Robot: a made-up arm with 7 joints.
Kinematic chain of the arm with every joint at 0, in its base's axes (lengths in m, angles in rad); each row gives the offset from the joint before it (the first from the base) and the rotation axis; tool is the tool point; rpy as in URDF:
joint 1: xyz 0 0 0.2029 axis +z
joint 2: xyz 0 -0.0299 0.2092 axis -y
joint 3: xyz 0 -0.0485 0.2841 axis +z
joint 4: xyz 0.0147 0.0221 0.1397 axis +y
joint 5: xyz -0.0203 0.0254 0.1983 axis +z
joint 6: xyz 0 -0.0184 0.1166 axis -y
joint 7: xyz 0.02 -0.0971 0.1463 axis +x
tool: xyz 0 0 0 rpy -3.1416 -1.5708 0
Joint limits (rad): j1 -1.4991..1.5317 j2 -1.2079..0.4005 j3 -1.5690..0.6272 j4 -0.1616..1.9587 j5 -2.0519..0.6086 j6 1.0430..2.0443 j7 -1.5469..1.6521
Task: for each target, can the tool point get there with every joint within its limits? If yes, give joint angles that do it. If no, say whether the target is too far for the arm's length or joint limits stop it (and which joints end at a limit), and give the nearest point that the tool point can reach.
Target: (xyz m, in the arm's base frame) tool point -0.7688 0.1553 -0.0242
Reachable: no: joint limits stop it (at a limit: joint 1, joint 2, joint 3, joint 4, joint 5, joint 6) | nearest point -0.3158 0.4021 0.3274 | short by 0.624 m
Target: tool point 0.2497 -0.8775 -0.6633
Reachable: no: too far | nearest point 0.1601 -0.5625 0.1256 | short by 0.854 m
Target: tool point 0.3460 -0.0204 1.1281
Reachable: yes | joints 0.3167 -0.1252 -0.2897 1.1376 -0.5164 1.5565 -0.8733
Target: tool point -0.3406 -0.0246 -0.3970
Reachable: no: joint limits stop it (at a limit: joint 1, joint 2, joint 4, joint 5, joint 6) | nearest point -0.1966 -0.4831 0.1212 | short by 0.707 m
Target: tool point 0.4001 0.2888 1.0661
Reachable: yes | joints 0.3154 -0.5741 0.3399 0.5202 -1.7944 1.2550 0.4741
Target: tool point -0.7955 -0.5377 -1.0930
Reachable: no: too far | nearest point -0.2446 -0.4796 0.1395 | short by 1.351 m
